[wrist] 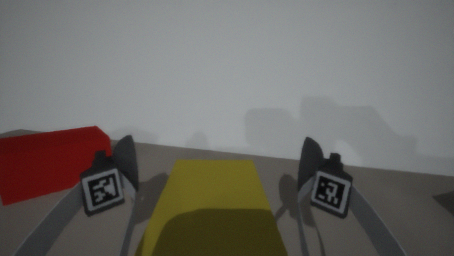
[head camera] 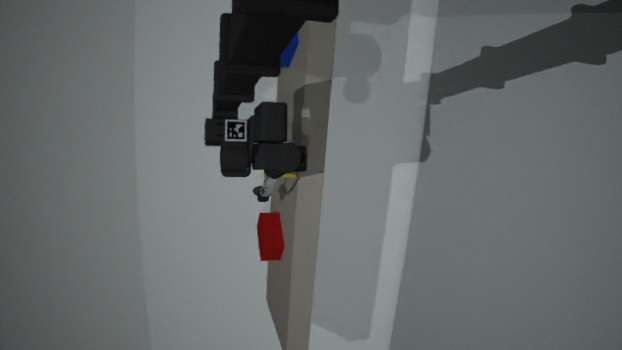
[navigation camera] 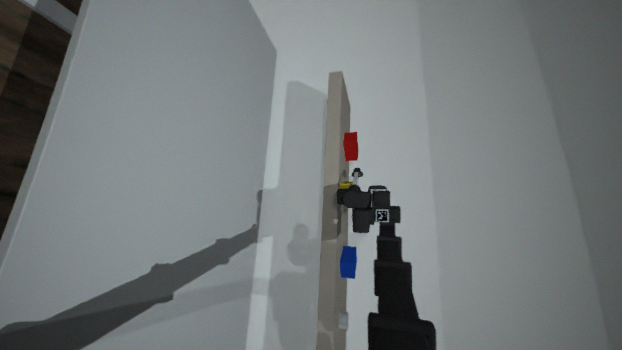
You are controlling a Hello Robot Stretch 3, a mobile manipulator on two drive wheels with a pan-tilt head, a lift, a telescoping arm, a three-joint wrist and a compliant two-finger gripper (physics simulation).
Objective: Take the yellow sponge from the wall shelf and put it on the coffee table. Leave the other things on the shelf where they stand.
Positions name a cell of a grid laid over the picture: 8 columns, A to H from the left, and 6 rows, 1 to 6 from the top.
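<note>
My gripper (head camera: D3) is visible, also in the wrist view (wrist: D4). Visible too are a white coffee table (navigation camera: B4), which the head camera view (head camera: G5) shows as well, a beige wall shelf (head camera: D2), a red block (head camera: D5) and a yellow sponge (wrist: D5).
</note>
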